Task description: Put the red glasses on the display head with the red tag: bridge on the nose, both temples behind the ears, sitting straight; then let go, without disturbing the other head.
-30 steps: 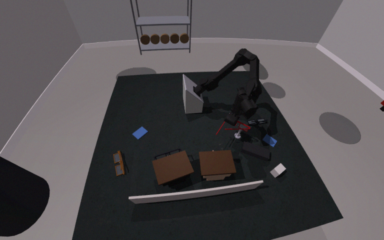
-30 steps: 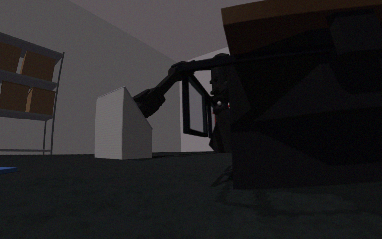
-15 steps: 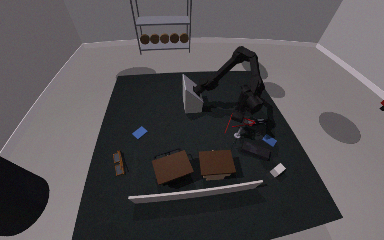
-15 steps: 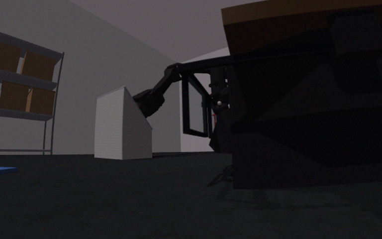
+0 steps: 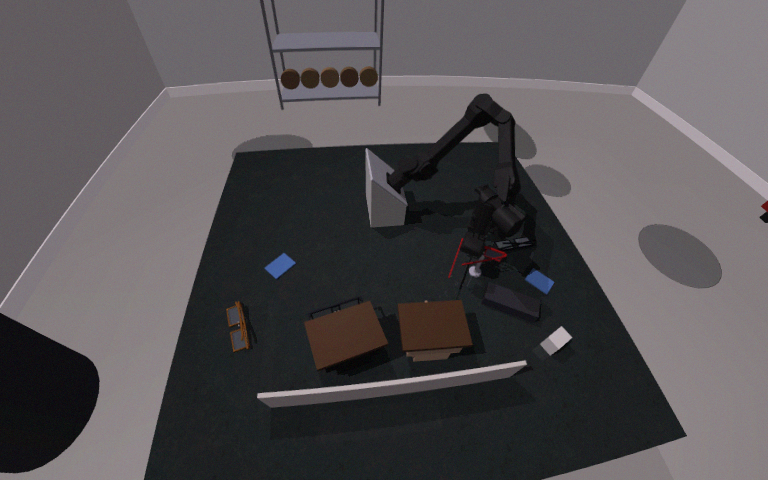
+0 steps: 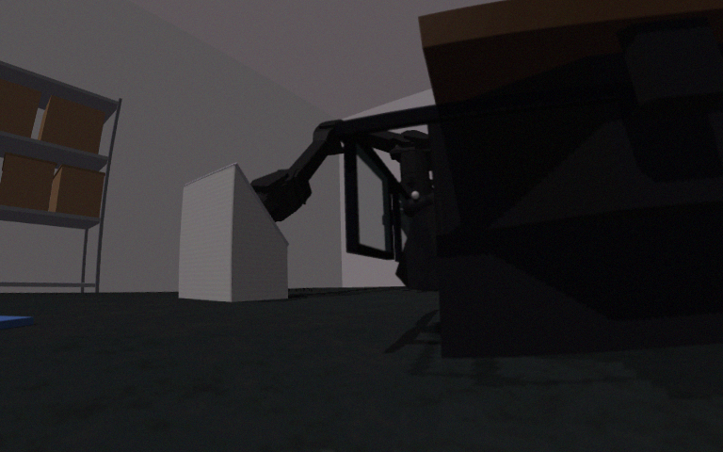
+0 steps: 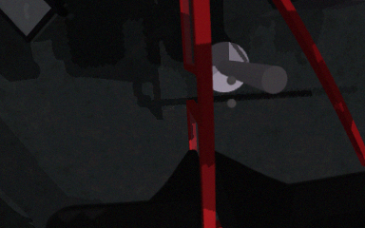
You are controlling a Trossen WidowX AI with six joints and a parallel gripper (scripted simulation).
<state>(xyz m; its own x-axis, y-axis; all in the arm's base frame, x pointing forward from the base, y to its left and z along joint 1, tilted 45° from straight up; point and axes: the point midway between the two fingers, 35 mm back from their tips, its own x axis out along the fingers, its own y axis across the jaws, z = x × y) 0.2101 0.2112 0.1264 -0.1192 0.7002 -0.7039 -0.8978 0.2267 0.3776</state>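
My gripper tip is now 5 cm short of the grey stand, 2 cm to the right of it and 5 cm above it. Round my gripper tip: display head: 27 cm ahead, 38 cm to the right, 1 cm below; dark box: 16 cm ahead, 10 cm to the left, 5 cm below; white cube: 29 cm ahead, 20 cm to the left, 5 cm below.
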